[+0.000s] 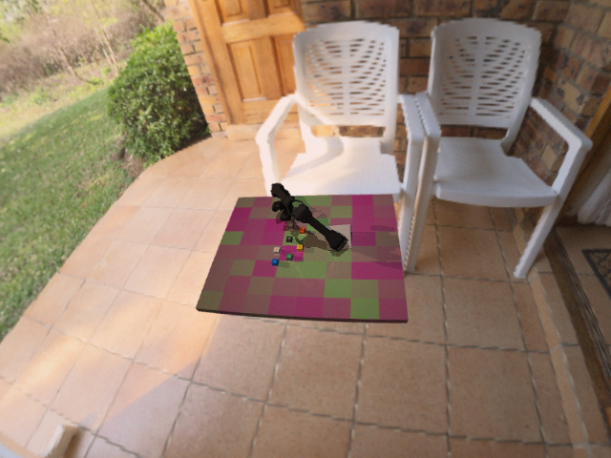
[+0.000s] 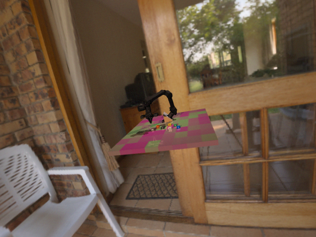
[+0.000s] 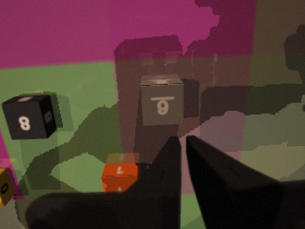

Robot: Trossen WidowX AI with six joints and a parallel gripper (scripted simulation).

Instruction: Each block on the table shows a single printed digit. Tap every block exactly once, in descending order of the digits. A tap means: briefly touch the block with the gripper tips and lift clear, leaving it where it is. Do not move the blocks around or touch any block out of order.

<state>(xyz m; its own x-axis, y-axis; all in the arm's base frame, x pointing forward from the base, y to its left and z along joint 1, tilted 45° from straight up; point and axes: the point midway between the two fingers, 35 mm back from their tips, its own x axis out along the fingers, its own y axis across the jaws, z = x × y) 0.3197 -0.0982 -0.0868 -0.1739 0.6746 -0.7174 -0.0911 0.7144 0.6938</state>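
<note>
Right now my gripper tip is 1 cm to the right of the grey block marked 9 and 6 cm above it. The rest, counted from my gripper tip: orange block marked 1 (8 cm behind, 4 cm to the left, 6 cm below); then black block marked 8 (1 cm behind, 12 cm to the left, 6 cm below); then yellow block marked 0 (9 cm behind, 17 cm to the left, 6 cm below).
</note>
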